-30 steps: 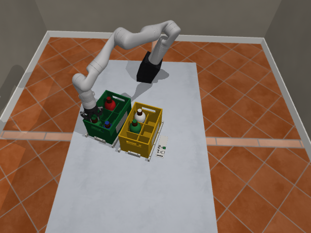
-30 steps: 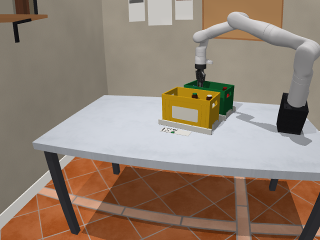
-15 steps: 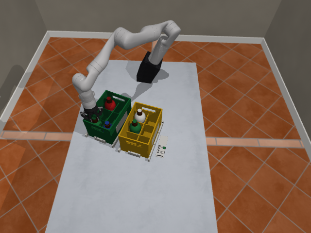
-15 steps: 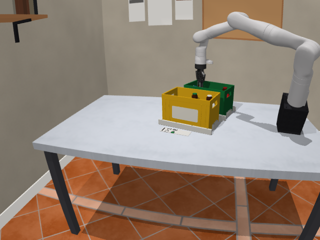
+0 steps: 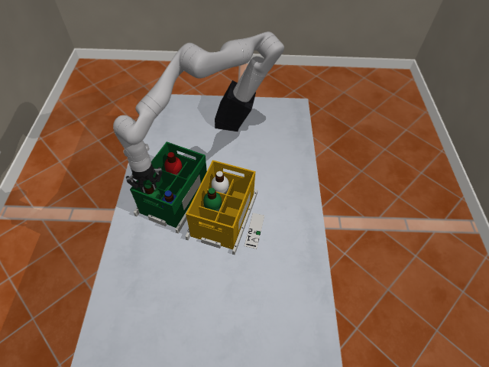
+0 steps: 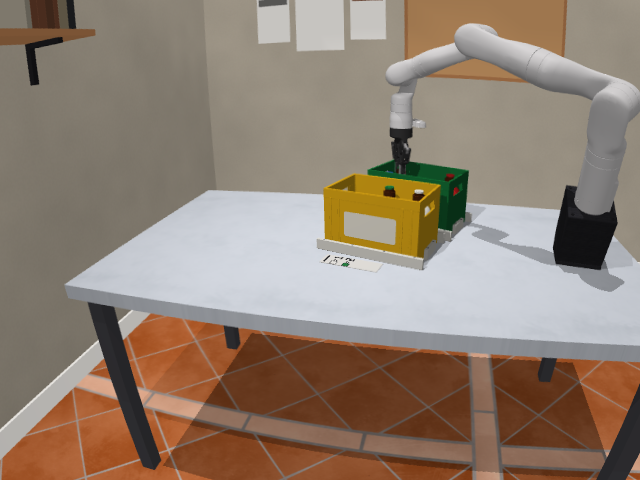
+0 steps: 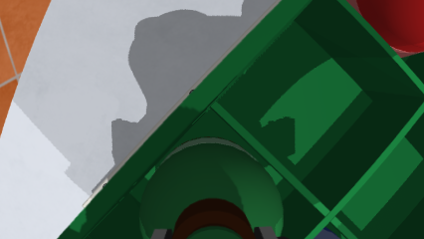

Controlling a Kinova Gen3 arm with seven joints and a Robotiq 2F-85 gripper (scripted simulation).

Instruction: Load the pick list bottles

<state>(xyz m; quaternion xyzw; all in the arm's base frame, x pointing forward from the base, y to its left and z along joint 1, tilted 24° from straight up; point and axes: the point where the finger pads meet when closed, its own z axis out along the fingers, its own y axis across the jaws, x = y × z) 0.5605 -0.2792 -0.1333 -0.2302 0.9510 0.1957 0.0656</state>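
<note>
The blue-label bottle lies 2 cm ahead of my hand, 8 cm to the left of it and 7 cm below it. The rest, counted from my hand: green crate: 7 cm behind, 7 cm to the left, 7 cm below; then white-label bottle: 9 cm behind, 27 cm to the left, 7 cm below; then red-label bottle: 17 cm behind, 5 cm to the left, 7 cm below.
</note>
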